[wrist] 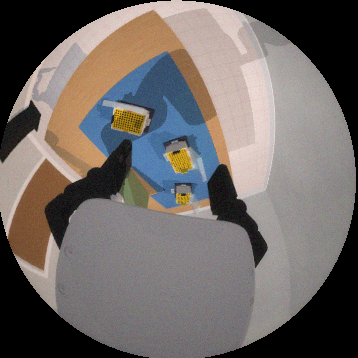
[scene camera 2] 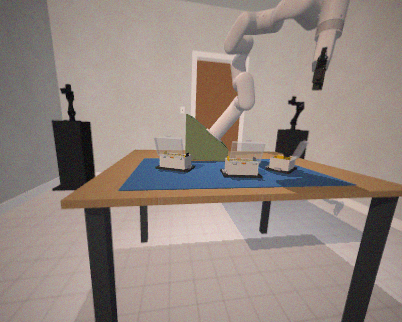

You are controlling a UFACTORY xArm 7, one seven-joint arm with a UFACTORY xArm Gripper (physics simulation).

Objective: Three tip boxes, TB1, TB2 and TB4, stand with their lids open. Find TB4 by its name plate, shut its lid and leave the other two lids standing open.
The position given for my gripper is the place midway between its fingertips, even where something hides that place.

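I can see my gripper (scene camera 2: 317, 86), which is visible to me in the wrist view (wrist: 173, 162) too. Then there is a blue mat (wrist: 157, 83).
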